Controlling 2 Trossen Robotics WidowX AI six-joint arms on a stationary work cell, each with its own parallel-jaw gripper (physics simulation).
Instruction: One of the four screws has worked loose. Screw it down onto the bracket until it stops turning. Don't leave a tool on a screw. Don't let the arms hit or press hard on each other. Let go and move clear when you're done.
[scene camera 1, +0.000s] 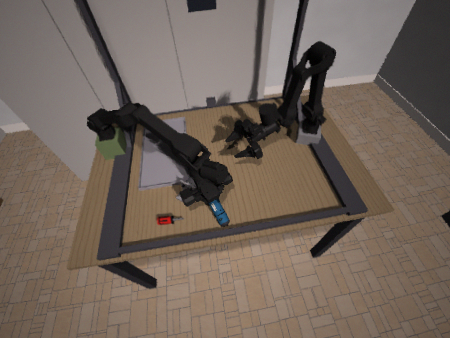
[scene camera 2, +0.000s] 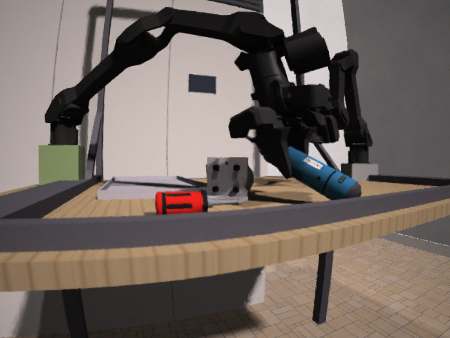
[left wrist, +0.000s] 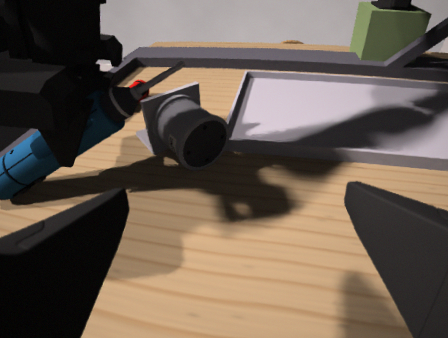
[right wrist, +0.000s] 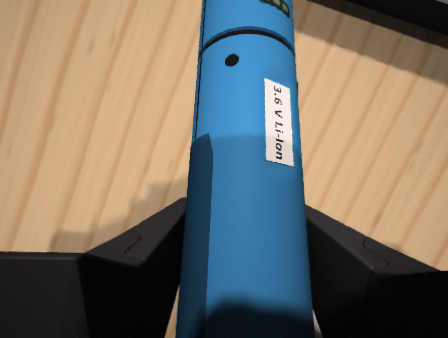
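Observation:
The grey bracket stands on the table, its plate facing scene camera 2 with dark screw spots near its corners; which is loose I cannot tell. In scene camera 1 it is mostly hidden under the right arm. My right gripper is shut on the blue electric screwdriver, tilted with its rear end low on the right. In the left wrist view its bit slants up near the bracket's plate, apart from the screws as far as visible. My left gripper is open and empty, behind the bracket.
A red screwdriver lies near the table's front edge. A shallow grey tray lies beside the bracket. The right arm reaches over the tray and bracket. A dark frame rail borders the table.

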